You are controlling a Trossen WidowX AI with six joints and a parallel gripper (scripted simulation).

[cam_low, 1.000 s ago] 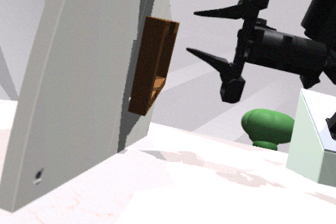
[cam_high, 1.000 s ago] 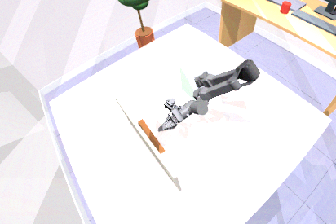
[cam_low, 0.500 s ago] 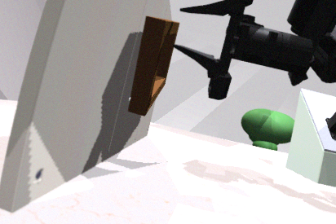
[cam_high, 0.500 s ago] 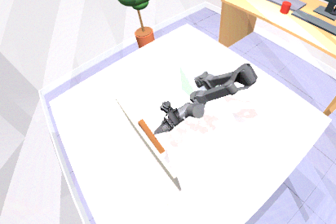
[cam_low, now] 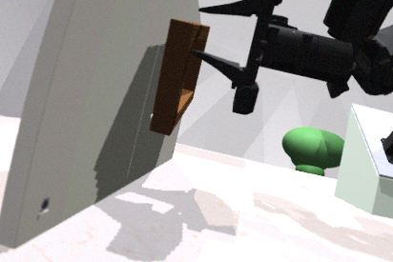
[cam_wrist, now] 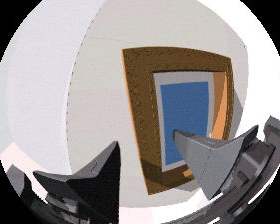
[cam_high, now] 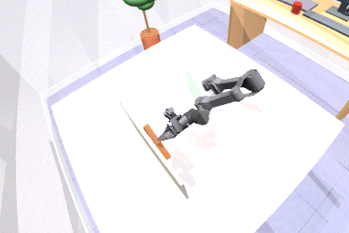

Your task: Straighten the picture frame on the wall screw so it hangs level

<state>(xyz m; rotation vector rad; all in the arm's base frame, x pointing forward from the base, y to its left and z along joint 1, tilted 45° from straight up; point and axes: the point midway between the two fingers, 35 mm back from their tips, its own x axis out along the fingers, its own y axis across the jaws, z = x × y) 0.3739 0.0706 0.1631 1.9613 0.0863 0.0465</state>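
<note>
Right now the brown picture frame is 50 mm below my gripper tip, 20 mm to the right of it and 10 mm ahead of it. Also, from my gripper tip: wall panel: 60 mm below, 20 mm ahead, 10 mm to the right.
</note>
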